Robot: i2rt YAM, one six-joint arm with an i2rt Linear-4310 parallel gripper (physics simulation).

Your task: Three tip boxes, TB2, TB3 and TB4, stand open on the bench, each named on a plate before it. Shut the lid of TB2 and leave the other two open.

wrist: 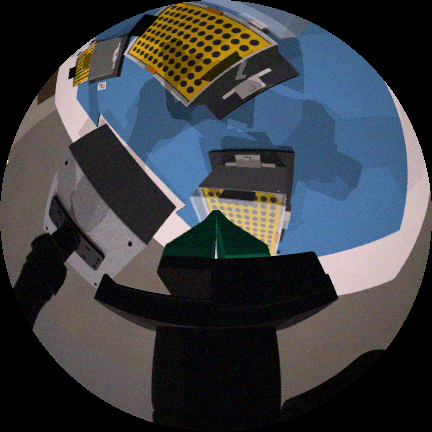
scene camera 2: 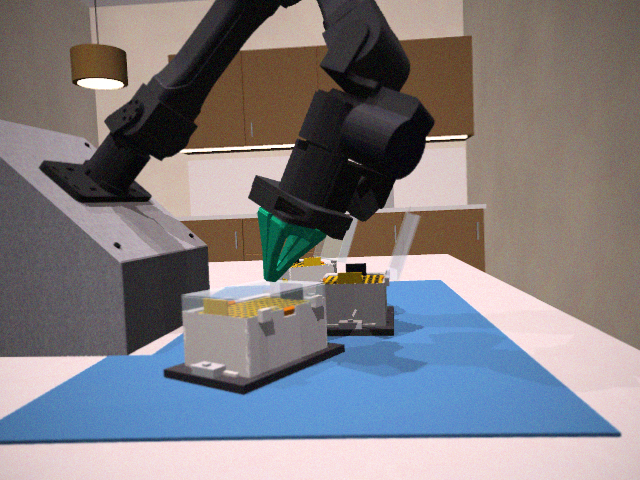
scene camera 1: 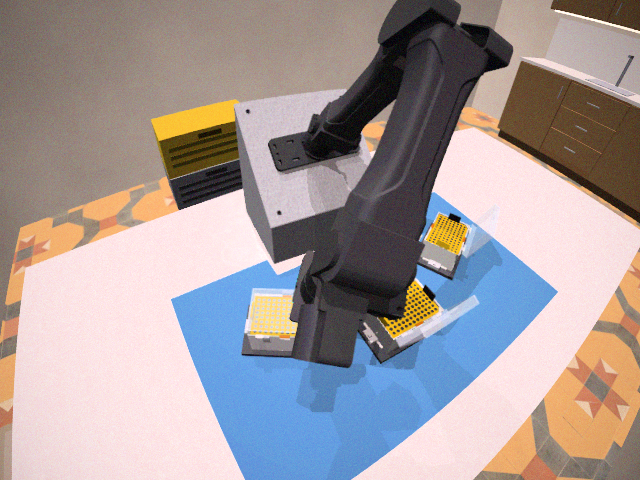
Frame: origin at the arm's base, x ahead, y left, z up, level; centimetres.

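Seen in the pictures: gripper, fingertip midpoint: (wrist: 215, 215) (scene camera 2: 269, 280); arm's base, link origin: (wrist: 72, 233) (scene camera 2: 100, 186) (scene camera 1: 315, 146).
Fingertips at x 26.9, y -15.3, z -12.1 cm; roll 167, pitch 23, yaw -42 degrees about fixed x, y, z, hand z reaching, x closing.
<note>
Pixels of each thing's top centre, then the offset from my fingertips to it. Level surfaces: height alone.
- middle box, top centre: (scene camera 2: 352, 267) (scene camera 1: 407, 302) dx +8.2, dy +14.9, dz -0.4 cm
- far box, top centre: (scene camera 2: 294, 260) (scene camera 1: 444, 228) dx -3.3, dy +36.8, dz -1.3 cm
- blue mat, surface height: dz -7.9 cm
- pale bench, surface height: dz -8.1 cm
The nearest tip box in scene camera 2 (scene camera 1: 271, 315) (scene camera 2: 284, 335) (wrist: 250, 215) has its clear lid lying flat over the yellow rack. The middle box (scene camera 1: 416, 310) (scene camera 2: 356, 302) (wrist: 200, 47) has its lid (scene camera 1: 449, 317) (scene camera 2: 404, 245) standing up, leaning back. The far box (scene camera 1: 447, 235) (scene camera 2: 312, 269) (wrist: 97, 60) also has its lid (scene camera 1: 483, 229) raised. I cannot read the names on the plates. My green gripper (scene camera 2: 271, 279) (wrist: 215, 215) is shut and empty, its tips low at the flat lid; contact cannot be told. The arm hides the fingers in scene camera 1.
The boxes stand on a blue mat (scene camera 1: 217, 351) (scene camera 2: 465, 403) (wrist: 380, 150) on the pale bench (scene camera 1: 93, 361). The grey arm pedestal (scene camera 1: 305, 222) (scene camera 2: 165, 304) (wrist: 125, 185) stands beside the mat. A yellow and dark crate stack (scene camera 1: 201, 147) stands behind the bench.
</note>
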